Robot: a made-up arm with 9 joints. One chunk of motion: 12 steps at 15 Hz.
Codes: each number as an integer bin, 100 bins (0 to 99) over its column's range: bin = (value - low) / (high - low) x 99, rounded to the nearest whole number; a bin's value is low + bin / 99 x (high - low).
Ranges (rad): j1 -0.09..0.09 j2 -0.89..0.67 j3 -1.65..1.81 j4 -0.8..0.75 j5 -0.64..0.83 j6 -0.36..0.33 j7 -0.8..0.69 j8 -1.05..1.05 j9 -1..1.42
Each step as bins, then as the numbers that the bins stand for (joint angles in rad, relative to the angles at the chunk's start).
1 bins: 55 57 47 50 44 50 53 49 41
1 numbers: 0.0100 0.0082 -0.0074 -0.0172 0.0133 -0.0115 -0.0023 -0.0106 0.0022
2 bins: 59 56 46 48 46 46 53 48 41
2 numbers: 0.0173 -0.0076 -0.0423 -0.0485 0.0430 -0.0394 -0.0023 -0.0318 0.0022
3 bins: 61 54 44 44 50 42 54 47 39
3 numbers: 0.0209 -0.0391 -0.1122 -0.1111 0.1024 -0.0673 0.0127 -0.0530 -0.0467
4 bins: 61 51 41 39 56 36 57 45 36
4 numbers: 0.0209 -0.0864 -0.2171 -0.1894 0.1915 -0.1091 0.0579 -0.0955 -0.1200
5 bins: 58 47 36 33 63 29 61 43 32
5 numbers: 0.0155 -0.1494 -0.3918 -0.2833 0.2955 -0.1579 0.1181 -0.1379 -0.2178
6 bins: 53 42 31 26 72 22 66 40 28
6 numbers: 0.0064 -0.2282 -0.5666 -0.3929 0.4291 -0.2067 0.1933 -0.2015 -0.3156
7 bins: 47 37 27 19 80 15 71 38 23
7 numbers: -0.0045 -0.3070 -0.7064 -0.5025 0.5479 -0.2555 0.2686 -0.2439 -0.4378
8 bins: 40 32 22 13 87 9 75 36 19
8 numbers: -0.0173 -0.3858 -0.8811 -0.5965 0.6518 -0.2973 0.3288 -0.2864 -0.5356
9 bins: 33 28 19 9 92 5 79 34 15
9 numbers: -0.0300 -0.4488 -0.9860 -0.6591 0.7261 -0.3252 0.3890 -0.3288 -0.6333
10 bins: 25 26 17 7 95 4 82 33 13
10 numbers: -0.0445 -0.4803 -1.0559 -0.6904 0.7706 -0.3321 0.4341 -0.3500 -0.6822
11 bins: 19 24 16 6 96 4 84 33 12
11 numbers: -0.0555 -0.5118 -1.0908 -0.7061 0.7855 -0.3321 0.4642 -0.3500 -0.7067
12 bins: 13 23 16 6 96 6 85 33 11
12 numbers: -0.0664 -0.5276 -1.0908 -0.7061 0.7855 -0.3182 0.4793 -0.3500 -0.7311
